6 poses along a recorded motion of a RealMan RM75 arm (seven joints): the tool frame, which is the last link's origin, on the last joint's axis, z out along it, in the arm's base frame.
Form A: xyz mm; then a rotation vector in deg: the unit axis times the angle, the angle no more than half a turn.
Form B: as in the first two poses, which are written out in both.
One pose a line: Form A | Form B
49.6, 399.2, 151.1, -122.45, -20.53, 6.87 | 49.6, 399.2, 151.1, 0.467, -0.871, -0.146, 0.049
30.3, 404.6, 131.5, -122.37, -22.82, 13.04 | 30.3, 404.6, 131.5, 0.461, -0.868, -0.162, 0.092
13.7, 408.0, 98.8, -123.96, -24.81, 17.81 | 13.7, 408.0, 98.8, 0.441, -0.871, -0.174, 0.125
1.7, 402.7, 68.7, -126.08, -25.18, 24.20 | 1.7, 402.7, 68.7, 0.416, -0.876, -0.175, 0.168
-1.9, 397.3, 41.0, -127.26, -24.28, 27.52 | -1.9, 397.3, 41.0, 0.403, -0.879, -0.168, 0.190
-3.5, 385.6, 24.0, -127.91, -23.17, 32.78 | -3.5, 385.6, 24.0, 0.390, -0.878, -0.159, 0.225
